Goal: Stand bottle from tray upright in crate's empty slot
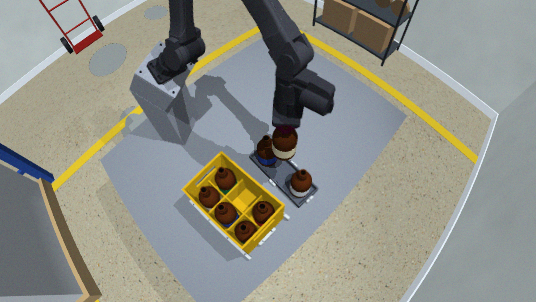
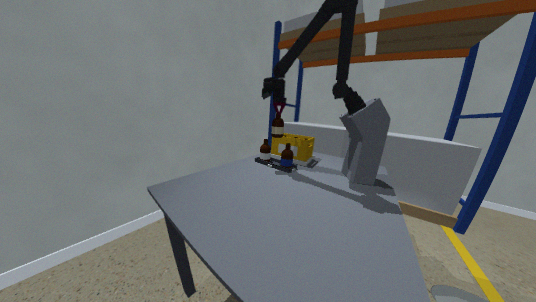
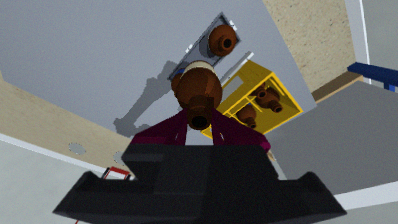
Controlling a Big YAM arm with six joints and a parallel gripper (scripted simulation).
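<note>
My hand is 60 mm above the glass bottle. From my hand the other things lie so: yellow crate: 250 mm below, 220 mm to the right; dark tray: 320 mm below.
</note>
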